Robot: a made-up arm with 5 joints.
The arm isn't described. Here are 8 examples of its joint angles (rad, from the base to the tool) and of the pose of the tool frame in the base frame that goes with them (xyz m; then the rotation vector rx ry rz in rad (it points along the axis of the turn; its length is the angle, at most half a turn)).
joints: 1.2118 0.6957 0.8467 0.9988 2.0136
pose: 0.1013 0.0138 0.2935 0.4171 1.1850 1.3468
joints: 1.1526 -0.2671 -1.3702 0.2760 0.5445
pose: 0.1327 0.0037 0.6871 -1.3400 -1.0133 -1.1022
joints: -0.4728 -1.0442 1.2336 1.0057 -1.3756
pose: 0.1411 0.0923 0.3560 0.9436 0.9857 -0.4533
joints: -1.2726 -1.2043 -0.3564 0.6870 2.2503
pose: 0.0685 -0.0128 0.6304 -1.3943 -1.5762 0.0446
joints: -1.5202 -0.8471 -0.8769 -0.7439 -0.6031
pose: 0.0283 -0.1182 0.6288 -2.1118 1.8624 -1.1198
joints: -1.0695 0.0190 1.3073 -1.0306 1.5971
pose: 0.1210 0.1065 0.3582 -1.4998 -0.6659 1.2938
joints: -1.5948 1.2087 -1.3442 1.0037 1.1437
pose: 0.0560 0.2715 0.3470 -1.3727 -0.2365 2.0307
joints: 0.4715 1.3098 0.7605 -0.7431 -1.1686
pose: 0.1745 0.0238 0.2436 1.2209 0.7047 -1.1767
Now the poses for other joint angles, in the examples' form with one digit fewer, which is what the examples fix.
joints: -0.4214 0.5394 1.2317 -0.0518 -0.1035
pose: 0.081 0.060 0.286 -0.137 1.537 0.284
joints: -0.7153 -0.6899 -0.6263 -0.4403 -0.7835
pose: 0.028 0.028 0.662 1.283 -1.637 1.217
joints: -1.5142 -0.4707 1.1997 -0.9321 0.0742
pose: 0.048 0.128 0.417 0.259 -0.344 1.605
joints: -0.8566 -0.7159 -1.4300 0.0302 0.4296
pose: -0.031 -0.067 0.657 0.566 -2.181 0.128
